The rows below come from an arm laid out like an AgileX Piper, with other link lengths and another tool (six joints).
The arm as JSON. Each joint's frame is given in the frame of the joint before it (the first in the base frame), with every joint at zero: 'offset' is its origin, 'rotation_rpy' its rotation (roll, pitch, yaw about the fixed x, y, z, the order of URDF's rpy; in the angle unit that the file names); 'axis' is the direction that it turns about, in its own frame. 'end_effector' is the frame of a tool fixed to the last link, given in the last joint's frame.
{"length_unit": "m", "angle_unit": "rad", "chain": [
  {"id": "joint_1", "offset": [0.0, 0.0, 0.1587], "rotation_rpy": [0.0, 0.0, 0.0], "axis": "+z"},
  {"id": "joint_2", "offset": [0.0, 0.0, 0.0], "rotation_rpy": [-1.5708, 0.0, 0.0], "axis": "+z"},
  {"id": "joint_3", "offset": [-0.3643, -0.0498, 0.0], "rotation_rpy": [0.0, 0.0, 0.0], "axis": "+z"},
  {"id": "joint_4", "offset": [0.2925, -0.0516, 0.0], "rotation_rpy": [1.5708, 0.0, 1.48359], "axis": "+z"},
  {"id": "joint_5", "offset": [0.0, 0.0, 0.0], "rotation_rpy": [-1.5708, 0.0, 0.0], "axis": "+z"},
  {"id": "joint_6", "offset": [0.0, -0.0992, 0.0], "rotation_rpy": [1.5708, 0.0, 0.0], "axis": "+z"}
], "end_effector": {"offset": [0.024, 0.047, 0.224], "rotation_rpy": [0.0, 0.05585, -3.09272]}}
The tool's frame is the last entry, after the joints.
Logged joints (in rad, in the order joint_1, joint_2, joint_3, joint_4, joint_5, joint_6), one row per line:
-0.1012 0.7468 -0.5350 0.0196 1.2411 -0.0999
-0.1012 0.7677 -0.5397 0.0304 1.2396 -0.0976
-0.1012 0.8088 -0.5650 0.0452 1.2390 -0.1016
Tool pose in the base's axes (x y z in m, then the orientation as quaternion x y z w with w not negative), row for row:
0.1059 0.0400 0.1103 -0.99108 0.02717 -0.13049 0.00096
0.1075 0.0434 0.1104 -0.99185 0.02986 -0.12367 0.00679
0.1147 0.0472 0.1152 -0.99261 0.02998 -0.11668 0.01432
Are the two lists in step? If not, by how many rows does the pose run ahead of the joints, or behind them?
They are in step.
